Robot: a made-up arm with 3 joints. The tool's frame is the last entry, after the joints. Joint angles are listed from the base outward.
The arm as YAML. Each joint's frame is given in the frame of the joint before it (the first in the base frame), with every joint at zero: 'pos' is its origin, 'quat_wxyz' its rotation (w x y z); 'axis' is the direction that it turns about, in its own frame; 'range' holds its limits. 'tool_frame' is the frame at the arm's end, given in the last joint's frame.
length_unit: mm
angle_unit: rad
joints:
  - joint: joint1
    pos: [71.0, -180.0, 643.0]
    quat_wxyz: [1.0, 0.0, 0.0, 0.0]
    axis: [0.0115, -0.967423, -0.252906]
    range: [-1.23, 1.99]
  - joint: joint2
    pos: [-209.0, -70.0, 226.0]
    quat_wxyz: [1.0, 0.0, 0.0, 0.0]
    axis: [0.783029, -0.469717, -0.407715]
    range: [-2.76, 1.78]
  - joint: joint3
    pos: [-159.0, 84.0, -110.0]
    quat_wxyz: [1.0, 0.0, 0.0, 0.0]
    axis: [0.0, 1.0, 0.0]
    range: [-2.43, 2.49]
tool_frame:
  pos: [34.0, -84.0, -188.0]
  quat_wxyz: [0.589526, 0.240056, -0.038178, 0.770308]
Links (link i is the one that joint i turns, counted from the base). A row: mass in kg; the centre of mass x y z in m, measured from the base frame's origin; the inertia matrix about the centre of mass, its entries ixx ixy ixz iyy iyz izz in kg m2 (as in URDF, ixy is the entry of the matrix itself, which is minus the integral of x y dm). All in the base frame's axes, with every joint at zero. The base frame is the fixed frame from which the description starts. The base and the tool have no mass.
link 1: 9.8; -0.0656 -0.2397 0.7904; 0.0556 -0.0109 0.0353 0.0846 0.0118 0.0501
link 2: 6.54; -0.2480 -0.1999 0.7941; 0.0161 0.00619 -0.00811 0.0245 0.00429 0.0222
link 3: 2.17; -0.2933 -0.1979 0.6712; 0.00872 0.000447 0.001 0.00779 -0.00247 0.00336
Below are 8 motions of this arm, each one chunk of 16 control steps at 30 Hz.
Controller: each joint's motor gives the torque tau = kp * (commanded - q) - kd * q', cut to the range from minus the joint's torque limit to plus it. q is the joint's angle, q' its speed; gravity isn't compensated. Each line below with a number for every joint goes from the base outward.
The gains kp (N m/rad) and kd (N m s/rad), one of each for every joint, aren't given. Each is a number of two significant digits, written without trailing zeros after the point. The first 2 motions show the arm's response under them.
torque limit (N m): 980 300 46
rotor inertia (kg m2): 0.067 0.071 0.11
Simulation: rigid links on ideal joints. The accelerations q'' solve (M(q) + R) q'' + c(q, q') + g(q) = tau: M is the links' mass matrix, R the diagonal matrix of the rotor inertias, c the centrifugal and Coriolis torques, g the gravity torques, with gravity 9.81 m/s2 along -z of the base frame. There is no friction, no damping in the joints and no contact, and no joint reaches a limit. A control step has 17 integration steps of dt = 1/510 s. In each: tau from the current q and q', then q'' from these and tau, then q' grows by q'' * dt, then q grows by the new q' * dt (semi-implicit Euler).
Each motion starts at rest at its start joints. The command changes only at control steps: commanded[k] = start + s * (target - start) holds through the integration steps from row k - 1 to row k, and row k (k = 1, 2, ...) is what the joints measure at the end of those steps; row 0 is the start. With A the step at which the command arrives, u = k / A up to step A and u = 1 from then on. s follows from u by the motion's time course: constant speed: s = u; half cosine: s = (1 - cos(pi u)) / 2; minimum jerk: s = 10 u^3 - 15 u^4 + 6 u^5; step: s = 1 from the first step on.
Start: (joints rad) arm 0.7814 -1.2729 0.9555
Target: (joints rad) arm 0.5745 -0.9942 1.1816
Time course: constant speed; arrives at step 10
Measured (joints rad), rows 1 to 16:
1: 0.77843 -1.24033 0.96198
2: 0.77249 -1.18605 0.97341
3: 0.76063 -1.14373 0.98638
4: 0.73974 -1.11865 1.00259
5: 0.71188 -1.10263 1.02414
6: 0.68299 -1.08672 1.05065
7: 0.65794 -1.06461 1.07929
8: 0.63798 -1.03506 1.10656
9: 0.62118 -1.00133 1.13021
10: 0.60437 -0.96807 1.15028
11: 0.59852 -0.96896 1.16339
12: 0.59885 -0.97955 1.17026
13: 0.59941 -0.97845 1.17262
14: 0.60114 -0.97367 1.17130
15: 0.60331 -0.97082 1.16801
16: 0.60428 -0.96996 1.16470
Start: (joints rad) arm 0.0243 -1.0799 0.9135
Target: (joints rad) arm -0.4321 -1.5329 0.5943
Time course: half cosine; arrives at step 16
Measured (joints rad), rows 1 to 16:
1: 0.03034 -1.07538 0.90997
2: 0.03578 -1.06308 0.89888
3: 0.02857 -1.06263 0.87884
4: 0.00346 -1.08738 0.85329
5: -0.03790 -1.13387 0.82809
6: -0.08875 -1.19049 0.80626
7: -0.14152 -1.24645 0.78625
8: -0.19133 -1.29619 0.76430
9: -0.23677 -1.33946 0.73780
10: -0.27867 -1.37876 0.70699
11: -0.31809 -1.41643 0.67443
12: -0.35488 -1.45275 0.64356
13: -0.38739 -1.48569 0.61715
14: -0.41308 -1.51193 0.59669
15: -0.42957 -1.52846 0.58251
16: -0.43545 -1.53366 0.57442
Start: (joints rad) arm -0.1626 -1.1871 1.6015
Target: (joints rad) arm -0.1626 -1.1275 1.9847
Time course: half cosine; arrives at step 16
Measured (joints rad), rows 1 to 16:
1: -0.15691 -1.17994 1.60162
2: -0.14619 -1.16374 1.60250
3: -0.13748 -1.14933 1.60647
4: -0.13473 -1.14265 1.61704
5: -0.13766 -1.14275 1.63706
6: -0.14299 -1.14496 1.66701
7: -0.14710 -1.14466 1.70466
8: -0.14811 -1.13986 1.74622
9: -0.14637 -1.13161 1.78799
10: -0.14364 -1.12260 1.82748
11: -0.14173 -1.11531 1.86362
12: -0.14145 -1.11079 1.89622
13: -0.14245 -1.10864 1.92506
14: -0.14379 -1.10771 1.94948
15: -0.14461 -1.10709 1.96826
16: -0.14463 -1.10655 1.98014

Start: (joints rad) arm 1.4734 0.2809 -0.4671
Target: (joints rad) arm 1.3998 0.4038 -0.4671
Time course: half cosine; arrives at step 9
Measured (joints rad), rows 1 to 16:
1: 1.47946 0.27092 -0.46419
2: 1.48382 0.26506 -0.45471
3: 1.47605 0.28060 -0.44303
4: 1.45975 0.30898 -0.43629
5: 1.44303 0.33603 -0.43680
6: 1.43021 0.35635 -0.44146
7: 1.42128 0.37109 -0.44613
8: 1.41530 0.38132 -0.44888
9: 1.41259 0.38568 -0.44997
10: 1.41308 0.38431 -0.44988
11: 1.41469 0.38130 -0.44855
12: 1.41541 0.38027 -0.44656
13: 1.41507 0.38117 -0.44504
14: 1.41451 0.38217 -0.44460
15: 1.41434 0.38229 -0.44499
16: 1.41452 0.38189 -0.44553

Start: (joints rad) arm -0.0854 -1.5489 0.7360
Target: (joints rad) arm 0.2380 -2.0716 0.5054
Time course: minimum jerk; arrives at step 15
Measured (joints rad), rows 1 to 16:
1: -0.07906 -1.54400 0.73255
2: -0.06431 -1.53782 0.72428
3: -0.04452 -1.54700 0.71208
4: -0.02181 -1.57890 0.69700
5: 0.00387 -1.63081 0.67985
6: 0.03427 -1.69512 0.66066
7: 0.07059 -1.76325 0.63899
8: 0.11194 -1.82847 0.61473
9: 0.15507 -1.88691 0.58860
10: 0.19539 -1.93692 0.56223
11: 0.22850 -1.97778 0.53778
12: 0.25153 -2.00882 0.51733
13: 0.26388 -2.02944 0.50233
14: 0.26716 -2.04019 0.49316
15: 0.26492 -2.04421 0.48882
16: 0.26166 -2.04684 0.48737

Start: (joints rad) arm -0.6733 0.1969 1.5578
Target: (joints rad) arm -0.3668 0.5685 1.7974
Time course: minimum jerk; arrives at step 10
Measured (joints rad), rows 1 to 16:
1: -0.66833 0.20290 1.55595
2: -0.65371 0.22089 1.55568
3: -0.62464 0.25706 1.56630
4: -0.57687 0.31504 1.59142
5: -0.51417 0.38742 1.62567
6: -0.44877 0.45877 1.66046
7: -0.39455 0.51551 1.69084
8: -0.35989 0.55159 1.71610
9: -0.34586 0.56712 1.73638
10: -0.34711 0.56763 1.75200
11: -0.35313 0.56486 1.76523
12: -0.35599 0.56550 1.77585
13: -0.35508 0.56699 1.78114
14: -0.35325 0.56654 1.78069
15: -0.35241 0.56537 1.77729
16: -0.35260 0.56525 1.77402

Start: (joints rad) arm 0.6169 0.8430 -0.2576
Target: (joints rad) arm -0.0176 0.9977 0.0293
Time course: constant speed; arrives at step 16
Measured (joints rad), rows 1 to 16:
1: 0.60436 0.82834 -0.24901
2: 0.57058 0.81746 -0.22668
3: 0.52434 0.83304 -0.19896
4: 0.47776 0.86039 -0.17582
5: 0.43559 0.87791 -0.15977
6: 0.39734 0.88301 -0.14661
7: 0.36016 0.88572 -0.13174
8: 0.32145 0.89332 -0.11418
9: 0.28086 0.90543 -0.09561
10: 0.23970 0.91821 -0.07773
11: 0.19919 0.92914 -0.06087
12: 0.15943 0.93835 -0.04442
13: 0.11984 0.94730 -0.02774
14: 0.07992 0.95703 -0.01070
15: 0.03966 0.96752 0.00643
16: -0.00071 0.97815 0.02340

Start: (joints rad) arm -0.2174 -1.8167 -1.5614
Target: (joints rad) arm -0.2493 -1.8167 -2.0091
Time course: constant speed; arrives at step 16
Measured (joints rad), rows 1 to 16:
1: -0.21361 -1.80886 -1.56747
2: -0.20645 -1.79749 -1.58466
3: -0.20237 -1.79109 -1.61106
4: -0.20409 -1.79150 -1.64196
5: -0.20989 -1.79629 -1.67334
6: -0.21616 -1.80122 -1.70318
7: -0.22022 -1.80334 -1.73125
8: -0.22159 -1.80240 -1.75825
9: -0.22156 -1.80007 -1.78494
10: -0.22184 -1.79827 -1.81177
11: -0.22339 -1.79796 -1.83887
12: -0.22608 -1.79890 -1.86616
13: -0.22914 -1.80015 -1.89352
14: -0.23183 -1.80093 -1.92088
15: -0.23389 -1.80098 -1.94824
16: -0.23551 -1.80058 -1.97557

